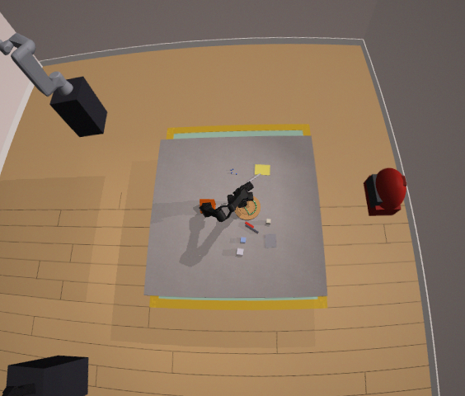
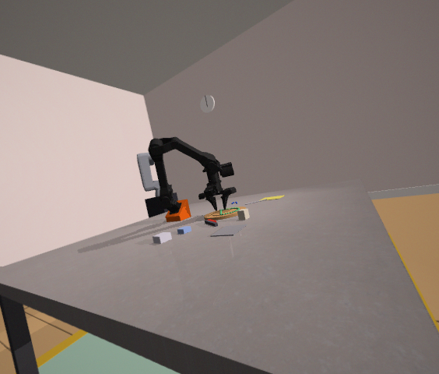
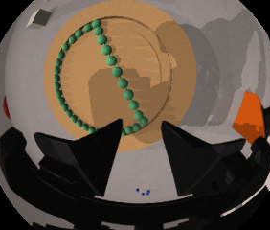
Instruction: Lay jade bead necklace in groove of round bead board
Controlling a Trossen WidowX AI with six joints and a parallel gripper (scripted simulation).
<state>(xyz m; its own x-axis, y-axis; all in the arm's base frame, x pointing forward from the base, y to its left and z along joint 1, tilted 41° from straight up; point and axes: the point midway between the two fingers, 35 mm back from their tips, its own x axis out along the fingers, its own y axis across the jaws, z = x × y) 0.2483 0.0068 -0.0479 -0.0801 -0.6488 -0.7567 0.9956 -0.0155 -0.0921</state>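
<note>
Right now my gripper tip is 5 cm short of the round wooden bead board, 4 cm to the left of it and 1 cm above it. Also, from my gripper tip: beige cube: 19 cm ahead, 17 cm to the right; red-handled tool: 20 cm to the right, 6 cm ahead, 1 cm below; blue block: 29 cm to the right, 1 cm below.
</note>
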